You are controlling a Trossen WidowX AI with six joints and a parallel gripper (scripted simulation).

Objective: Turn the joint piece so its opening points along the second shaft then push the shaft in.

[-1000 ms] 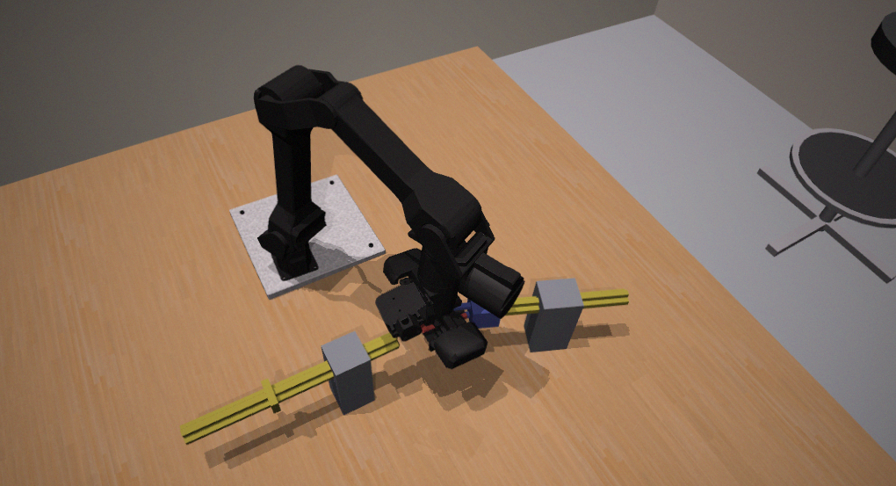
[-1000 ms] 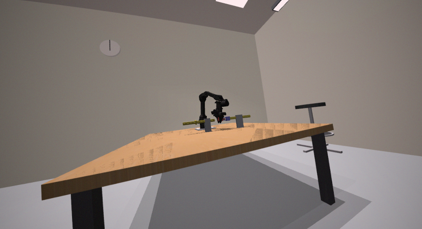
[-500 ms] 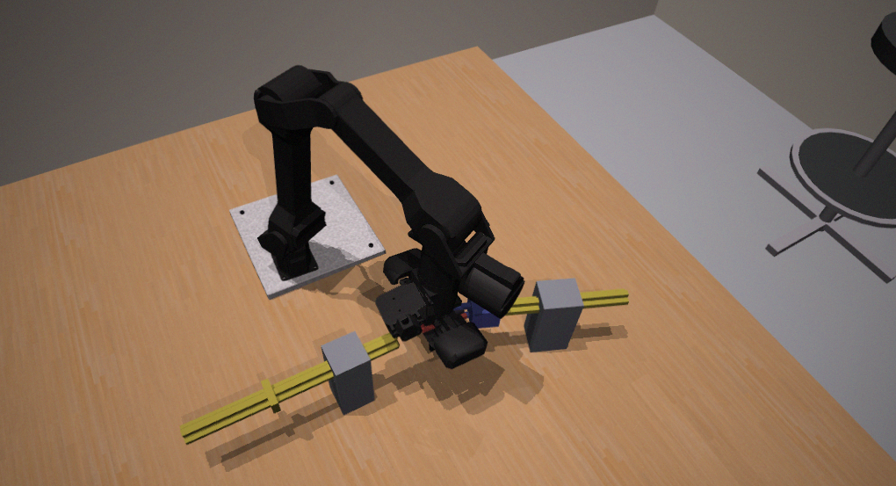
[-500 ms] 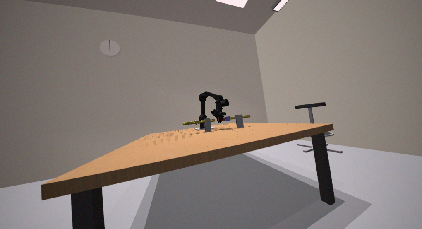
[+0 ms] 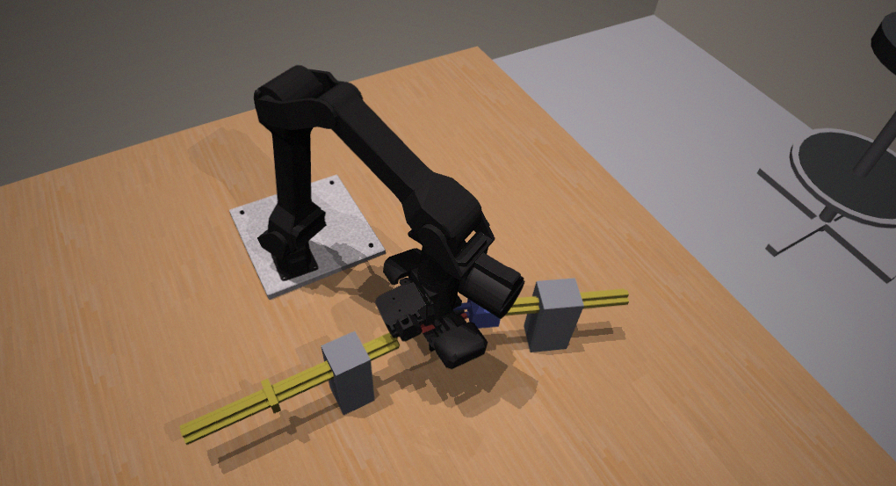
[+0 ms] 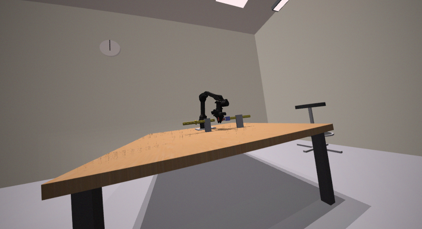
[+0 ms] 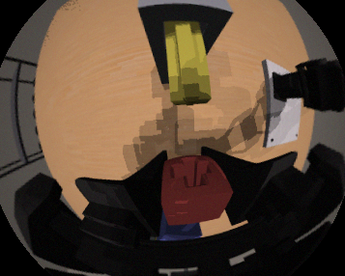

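Now: the red joint piece 4 cm above my gripper tip and 2 cm to the left of it.
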